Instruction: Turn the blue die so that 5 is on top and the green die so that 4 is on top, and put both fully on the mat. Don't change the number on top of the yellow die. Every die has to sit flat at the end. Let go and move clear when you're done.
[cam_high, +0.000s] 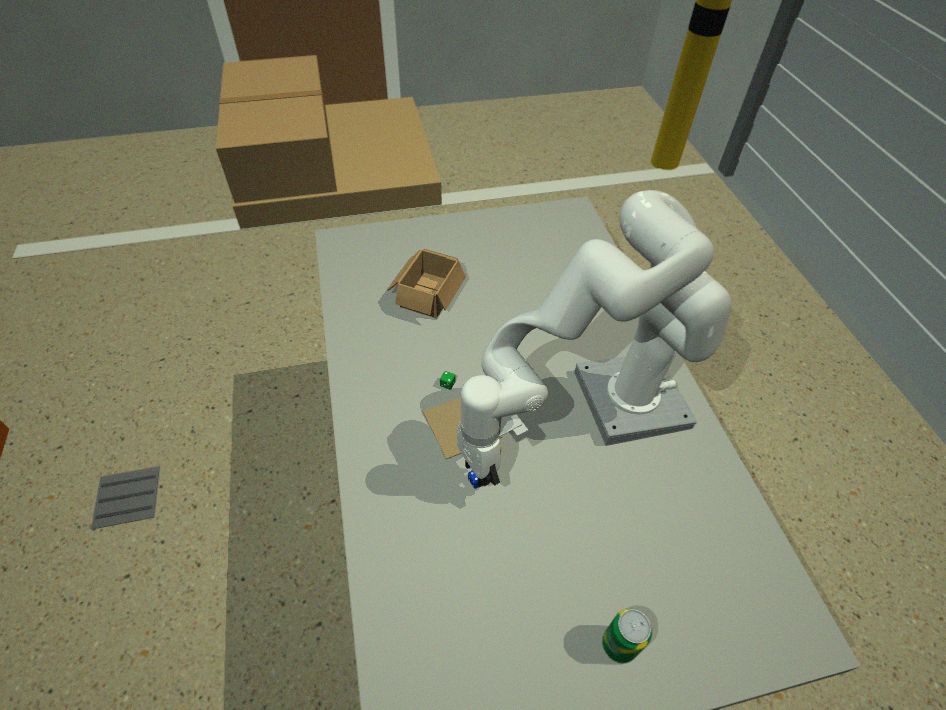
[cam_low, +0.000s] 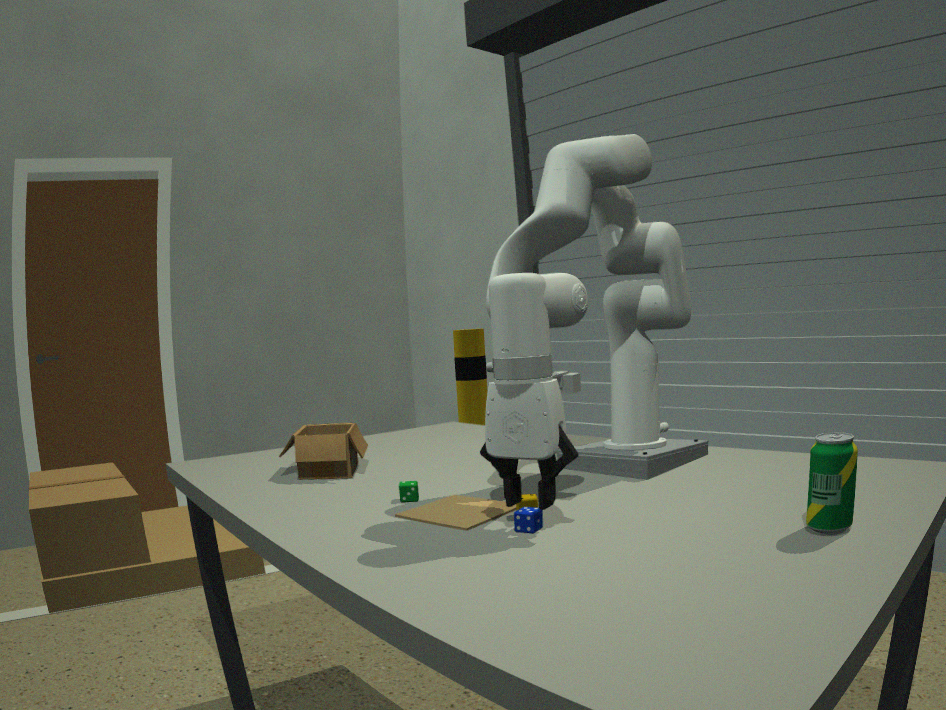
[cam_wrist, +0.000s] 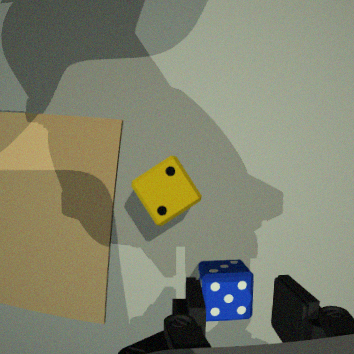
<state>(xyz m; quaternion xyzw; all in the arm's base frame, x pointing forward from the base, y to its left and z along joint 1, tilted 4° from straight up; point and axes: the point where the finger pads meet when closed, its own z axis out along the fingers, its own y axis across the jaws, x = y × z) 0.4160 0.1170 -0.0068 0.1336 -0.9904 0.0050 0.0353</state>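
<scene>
My gripper is now 40 mm above the blue die. From my hand the other things lie so: green die 270 mm to the right, 40 mm below; yellow die 50 mm to the right, 50 mm behind, 40 mm below; cardboard mat 150 mm to the right, 50 mm below.
</scene>
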